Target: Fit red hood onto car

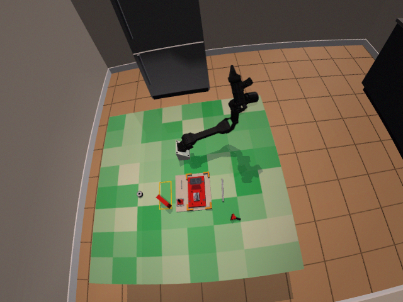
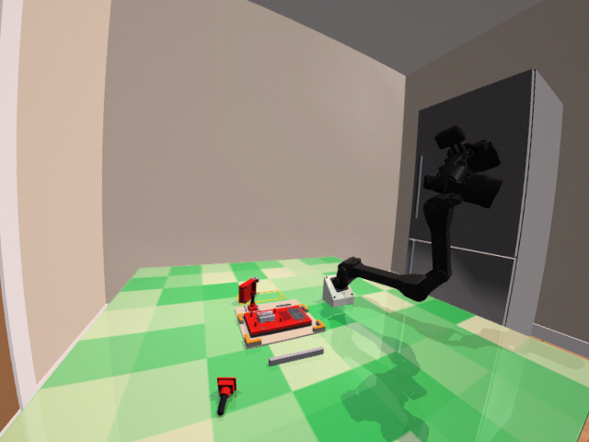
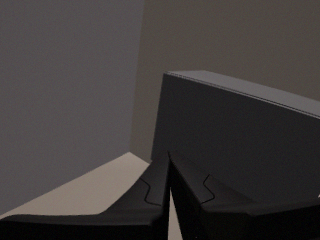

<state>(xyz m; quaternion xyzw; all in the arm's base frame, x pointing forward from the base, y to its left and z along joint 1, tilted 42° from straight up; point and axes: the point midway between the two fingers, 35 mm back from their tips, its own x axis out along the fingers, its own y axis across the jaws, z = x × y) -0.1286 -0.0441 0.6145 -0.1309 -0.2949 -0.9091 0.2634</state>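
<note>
My gripper tip is now 550 mm above the red hood, 530 mm to the left of it and 470 mm short of it. The rest, counted from my gripper tip: small wheel 700 mm to the right, 580 mm below, 380 mm ahead; grey bar 580 mm below, 450 mm ahead, 150 mm to the right; grey engine block 570 mm below, 470 mm ahead, 320 mm to the right.
</note>
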